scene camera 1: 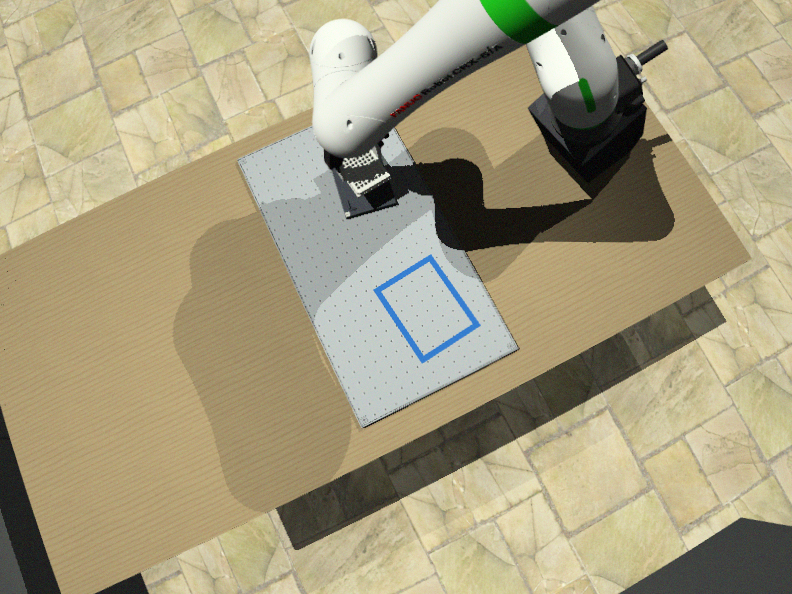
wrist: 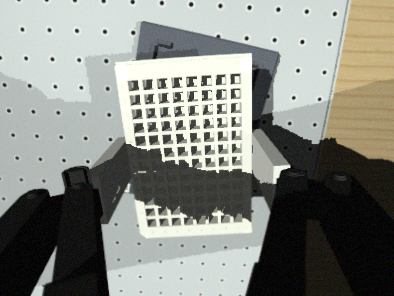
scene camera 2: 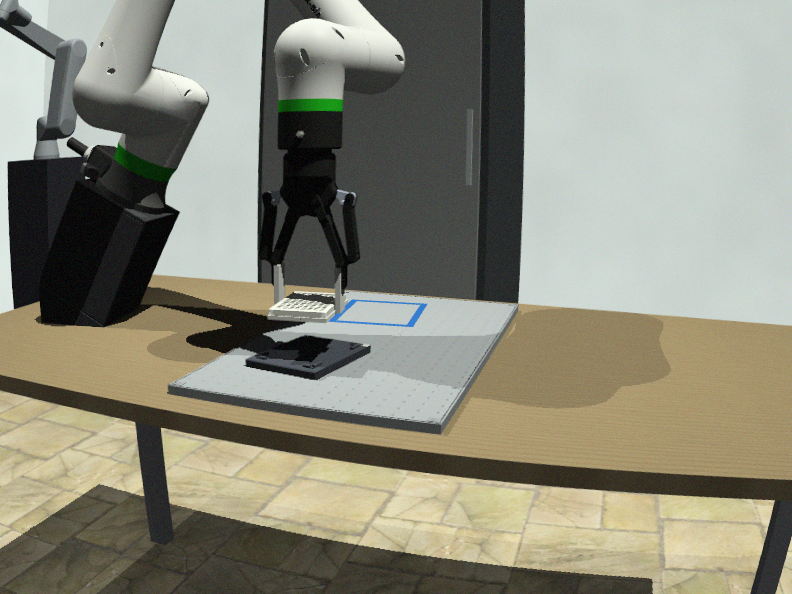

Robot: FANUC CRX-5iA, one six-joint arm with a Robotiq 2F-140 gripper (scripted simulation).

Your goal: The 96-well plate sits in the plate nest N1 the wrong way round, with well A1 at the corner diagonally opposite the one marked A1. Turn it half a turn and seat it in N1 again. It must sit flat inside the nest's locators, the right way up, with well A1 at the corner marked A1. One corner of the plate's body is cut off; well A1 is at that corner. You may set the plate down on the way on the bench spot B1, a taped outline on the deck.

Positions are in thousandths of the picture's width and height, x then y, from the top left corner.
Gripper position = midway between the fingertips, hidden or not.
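Note:
My gripper (scene camera 2: 391,521) is there for me to see, and the wrist view gives me the gripper (wrist: 484,512) too. There's also a white 96-well plate (scene camera 2: 401,518). And I can see a dark plate nest N1 (scene camera 1: 470,339), with the wrist view showing me that same dark plate nest N1 (wrist: 471,147) as well.

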